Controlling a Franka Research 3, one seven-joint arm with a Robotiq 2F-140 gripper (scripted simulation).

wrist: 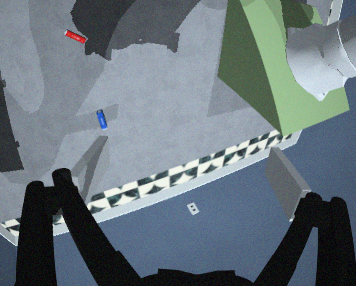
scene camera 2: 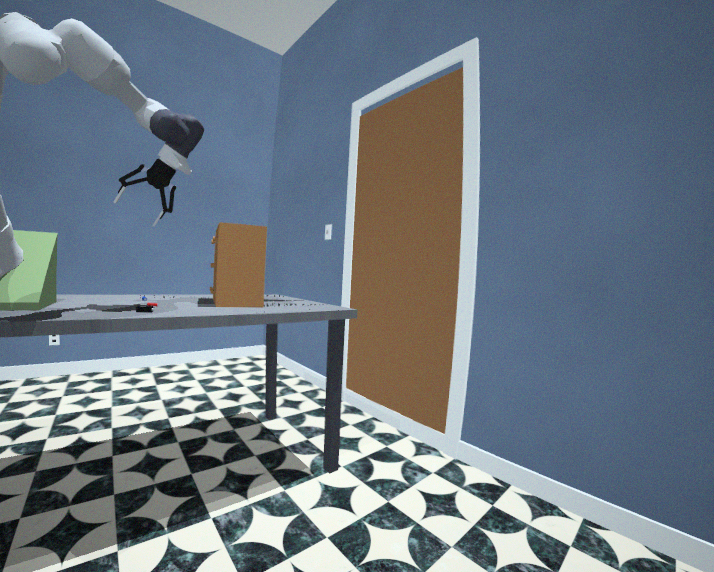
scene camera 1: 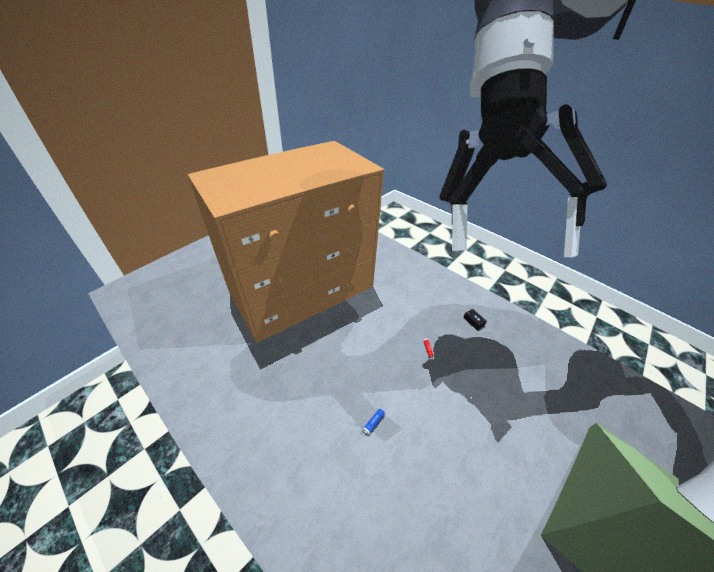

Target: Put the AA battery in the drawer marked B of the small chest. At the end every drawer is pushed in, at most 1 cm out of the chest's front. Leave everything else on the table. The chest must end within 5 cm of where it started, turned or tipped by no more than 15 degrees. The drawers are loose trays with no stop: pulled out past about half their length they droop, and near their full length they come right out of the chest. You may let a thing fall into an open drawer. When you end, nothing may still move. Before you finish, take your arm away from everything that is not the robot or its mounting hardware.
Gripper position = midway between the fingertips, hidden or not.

In view: my gripper [scene camera 1: 508, 252].
My gripper also shows in the wrist view [wrist: 189, 156] and in scene camera 2 [scene camera 2: 134, 214].
